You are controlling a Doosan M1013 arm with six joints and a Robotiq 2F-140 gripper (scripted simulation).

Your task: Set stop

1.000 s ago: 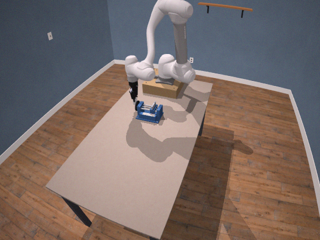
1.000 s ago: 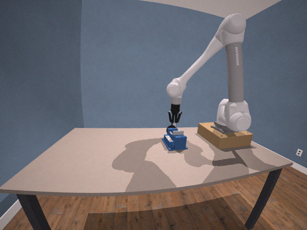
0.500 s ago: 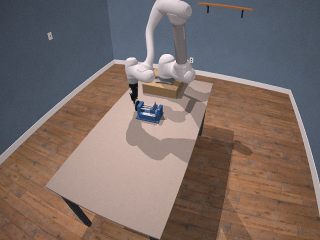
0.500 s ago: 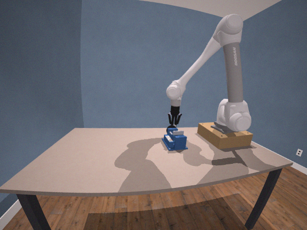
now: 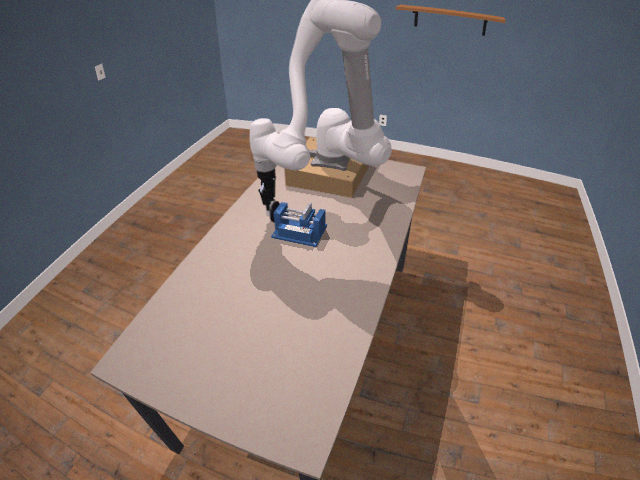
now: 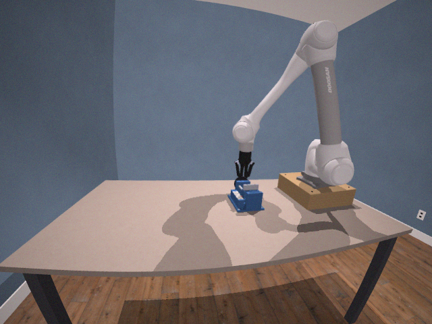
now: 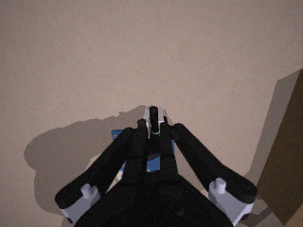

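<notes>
My hand is 10 mm short of the black handwheel, 20 mm to the right of it and 10 mm above it. Round my hand: grey stop block 50 mm ahead, 180 mm to the left, 20 mm above.
</notes>
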